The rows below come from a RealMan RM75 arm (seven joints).
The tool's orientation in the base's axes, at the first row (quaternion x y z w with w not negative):
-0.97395, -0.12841, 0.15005, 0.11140
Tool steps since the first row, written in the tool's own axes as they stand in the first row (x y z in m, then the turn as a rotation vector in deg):
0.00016, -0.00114, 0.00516, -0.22, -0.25, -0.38
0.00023, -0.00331, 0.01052, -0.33, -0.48, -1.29
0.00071, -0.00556, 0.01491, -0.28, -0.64, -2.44
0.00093, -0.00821, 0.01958, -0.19, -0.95, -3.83
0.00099, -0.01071, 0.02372, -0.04, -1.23, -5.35
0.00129, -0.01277, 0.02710, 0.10, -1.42, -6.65
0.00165, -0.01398, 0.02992, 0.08, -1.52, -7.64
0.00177, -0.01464, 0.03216, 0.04, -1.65, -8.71
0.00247, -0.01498, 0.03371, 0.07, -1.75, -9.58
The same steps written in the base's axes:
-0.00176, 0.00204, -0.00455, -0.14, 0.11, 0.48
-0.00388, 0.00506, -0.00900, 0.01, 0.13, 1.41
-0.00533, 0.00810, -0.01263, 0.39, 0.09, 2.51
-0.00720, 0.01149, -0.01636, 0.85, 0.16, 3.86
-0.00902, 0.01460, -0.01959, 1.41, 0.19, 5.30
-0.01027, 0.01723, -0.02228, 1.92, 0.18, 6.52
-0.01111, 0.01898, -0.02469, 2.20, 0.09, 7.47
-0.01186, 0.02004, -0.02664, 2.47, 0.01, 8.51
-0.01179, 0.02083, -0.02818, 2.76, -0.04, 9.34

